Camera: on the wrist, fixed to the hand. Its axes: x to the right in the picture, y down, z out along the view.
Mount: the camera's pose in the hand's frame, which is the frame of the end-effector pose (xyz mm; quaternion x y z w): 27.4 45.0 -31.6 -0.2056 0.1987 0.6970 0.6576
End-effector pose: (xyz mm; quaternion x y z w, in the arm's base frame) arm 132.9 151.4 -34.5 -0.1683 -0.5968 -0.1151 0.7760
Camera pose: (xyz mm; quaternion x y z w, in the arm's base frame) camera 185.2 180.7 -20.9 -0.6633 -0.0973 0.3091 0.6745
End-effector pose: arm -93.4 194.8 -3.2 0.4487 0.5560 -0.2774 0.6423
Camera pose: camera -63.4 246.6 -16.9 0.6057 0.2375 0.4687 0.5975
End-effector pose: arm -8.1 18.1 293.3 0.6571 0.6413 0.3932 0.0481
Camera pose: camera 6.2 20.5 353.0 -0.7911 0.1076 -0.5545 0.2348
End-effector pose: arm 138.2 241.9 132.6 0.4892 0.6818 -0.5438 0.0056
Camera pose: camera 170.8 280.5 97.6 0.9039 0.2203 -0.1163 0.3478
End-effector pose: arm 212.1 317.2 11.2 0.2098 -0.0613 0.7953 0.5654
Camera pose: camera 154.6 335.8 0.0 0.1790 0.2377 -0.9462 0.1272
